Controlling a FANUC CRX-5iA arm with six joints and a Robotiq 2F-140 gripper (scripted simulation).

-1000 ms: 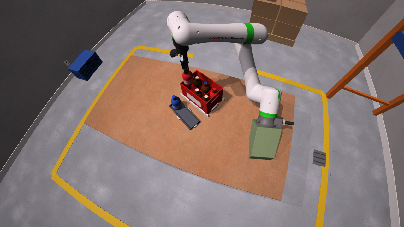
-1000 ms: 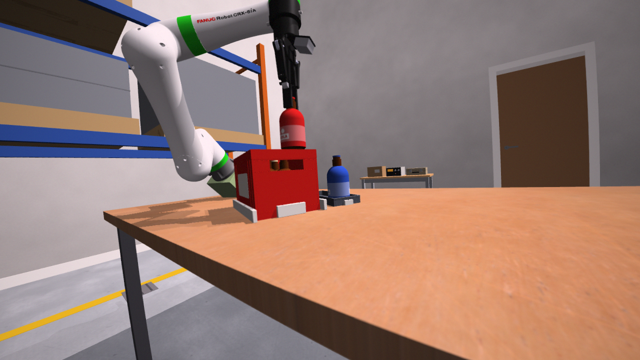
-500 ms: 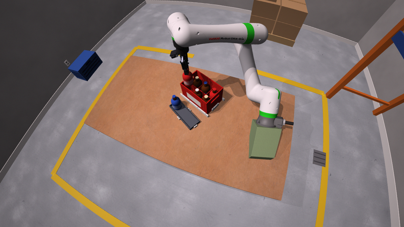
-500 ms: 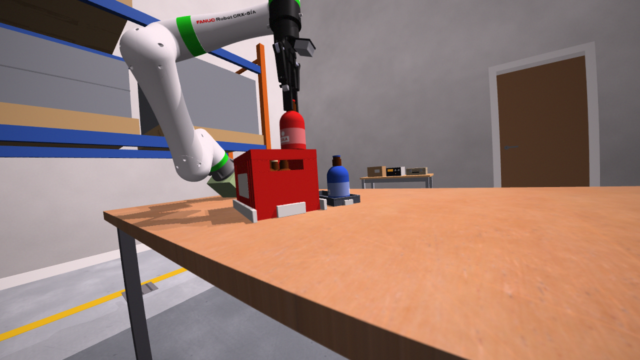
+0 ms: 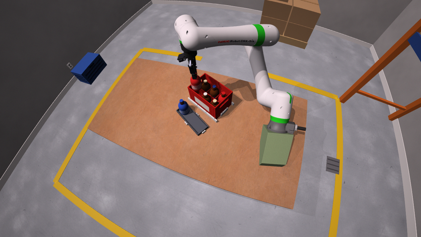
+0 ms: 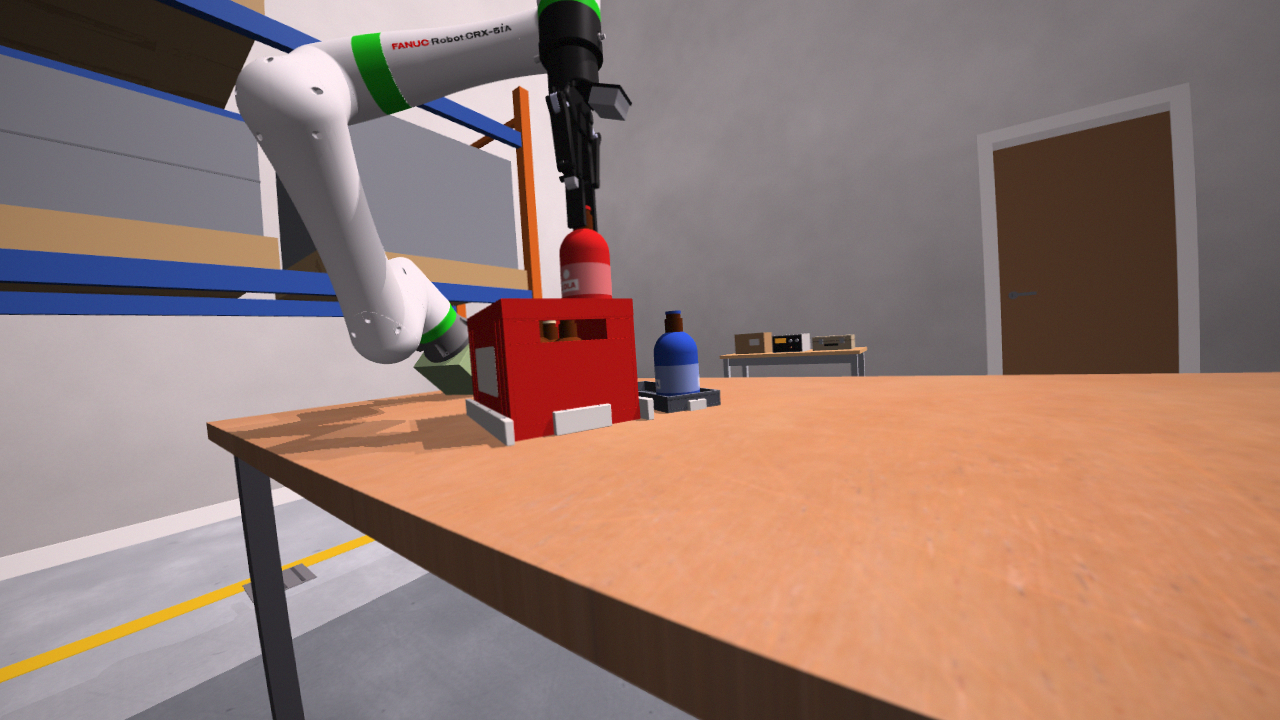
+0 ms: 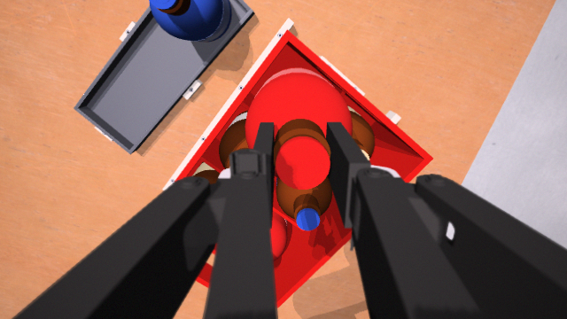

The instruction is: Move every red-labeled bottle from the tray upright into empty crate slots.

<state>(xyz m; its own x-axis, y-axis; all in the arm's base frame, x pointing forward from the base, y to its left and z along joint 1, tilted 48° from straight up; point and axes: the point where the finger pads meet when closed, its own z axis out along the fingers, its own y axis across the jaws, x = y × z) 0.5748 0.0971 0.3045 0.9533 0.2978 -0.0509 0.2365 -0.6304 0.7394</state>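
Now: hand 23 cm above the red crate and 10 cm past it. From my hand the other things lie so: grey tray 30 cm below, 18 cm to the left, 1 cm behind; blue-labeled bottle 23 cm below, 13 cm to the left, 7 cm ahead.
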